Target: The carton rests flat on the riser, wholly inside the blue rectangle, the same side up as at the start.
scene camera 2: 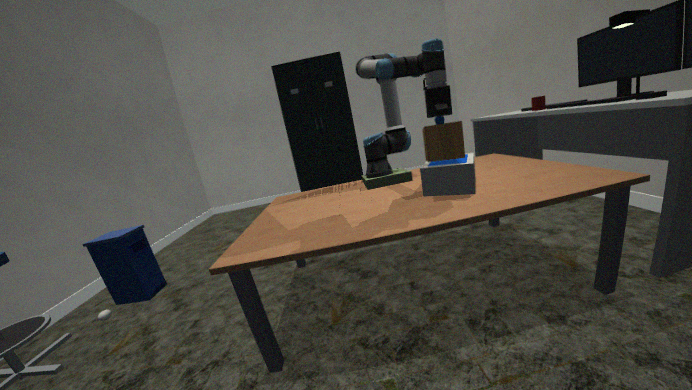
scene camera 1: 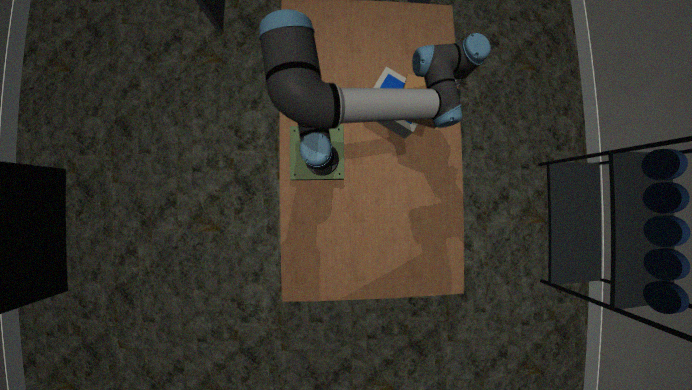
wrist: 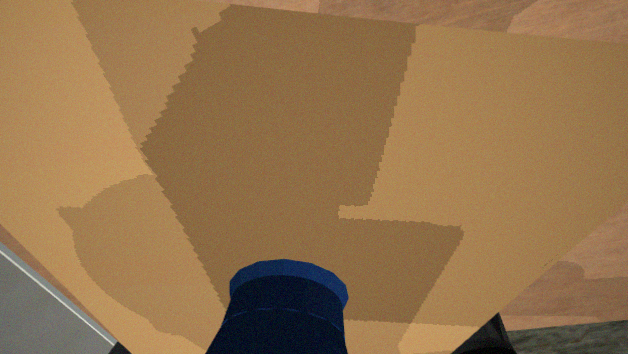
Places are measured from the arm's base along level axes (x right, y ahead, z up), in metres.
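Where they show: hand at its tool point: [wrist: 294, 266]; arm's base at its link origin: [scene camera 2: 379, 175].
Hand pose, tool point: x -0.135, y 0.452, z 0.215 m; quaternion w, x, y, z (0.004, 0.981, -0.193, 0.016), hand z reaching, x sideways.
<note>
Each offset is from my tool point to the top centre of the thing. Level surfaces: height alone.
The brown carton @(dx -0.008, dy -0.012, dz +0.020 m) [scene camera 1: 414, 82] [scene camera 2: 444, 142] [wrist: 280, 125] hangs upright from my suction cup [scene camera 2: 439, 120] [wrist: 288, 280], which meets its top face. In the scene camera 2 view the carton's lower edge is at the level of the riser's top; I cannot tell whether it touches. The grey riser @(dx -0.069, dy -0.072, dz -0.142 m) [scene camera 1: 384, 76] [scene camera 2: 448, 181] stands on the table with a pale top. Its blue rectangle @(dx -0.069, dy -0.072, dz -0.142 m) [scene camera 1: 393, 81] [scene camera 2: 452, 161] shows in front of the carton's lower edge. In the scene camera 1 view the arm hides the cup and much of the carton and riser, so the carton's fit inside the rectangle is unclear.
The wooden table @(dz -0.262 m) [scene camera 1: 370, 220] [scene camera 2: 320, 225] carries the arm's green base plate [scene camera 1: 296, 172] [scene camera 2: 402, 176]. A desk [scene camera 2: 600, 125] with a monitor [scene camera 2: 630, 50] and a red cup [scene camera 2: 538, 103] stands at the right. A blue bin [scene camera 2: 127, 267] is on the floor at the left.
</note>
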